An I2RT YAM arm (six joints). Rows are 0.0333 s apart.
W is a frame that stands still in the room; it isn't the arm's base.
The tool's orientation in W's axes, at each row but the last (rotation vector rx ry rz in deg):
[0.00, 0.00, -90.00]
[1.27, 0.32, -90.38]
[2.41, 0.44, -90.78]
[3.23, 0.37, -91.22]
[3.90, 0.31, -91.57]
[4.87, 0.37, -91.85]
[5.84, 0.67, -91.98]
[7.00, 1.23, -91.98]
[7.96, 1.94, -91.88]
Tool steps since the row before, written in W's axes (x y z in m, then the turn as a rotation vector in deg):
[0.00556, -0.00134, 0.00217, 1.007, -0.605, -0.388]
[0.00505, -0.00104, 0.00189, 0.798, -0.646, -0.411]
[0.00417, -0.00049, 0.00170, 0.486, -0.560, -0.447]
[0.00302, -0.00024, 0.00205, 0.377, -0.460, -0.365]
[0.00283, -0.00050, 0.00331, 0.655, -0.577, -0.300]
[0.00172, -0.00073, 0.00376, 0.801, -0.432, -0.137]
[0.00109, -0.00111, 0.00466, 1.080, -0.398, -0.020]
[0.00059, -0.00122, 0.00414, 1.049, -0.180, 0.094]
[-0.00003, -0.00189, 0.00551, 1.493, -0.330, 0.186]
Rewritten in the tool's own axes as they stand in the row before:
[0.00134, 0.00556, 0.00217, 0.605, 1.007, -0.388]
[0.00097, 0.00508, 0.00185, 0.648, 0.798, -0.408]
[0.00038, 0.00421, 0.00162, 0.567, 0.484, -0.440]
[0.00009, 0.00309, 0.00196, 0.466, 0.376, -0.358]
[0.00027, 0.00297, 0.00321, 0.573, 0.659, -0.299]
[0.00045, 0.00193, 0.00370, 0.414, 0.808, -0.153]
[0.00073, 0.00139, 0.00466, 0.362, 1.091, -0.055]
[0.00081, 0.00089, 0.00419, 0.136, 1.059, 0.041]
[0.00127, 0.00040, 0.00567, 0.260, 1.514, 0.118]

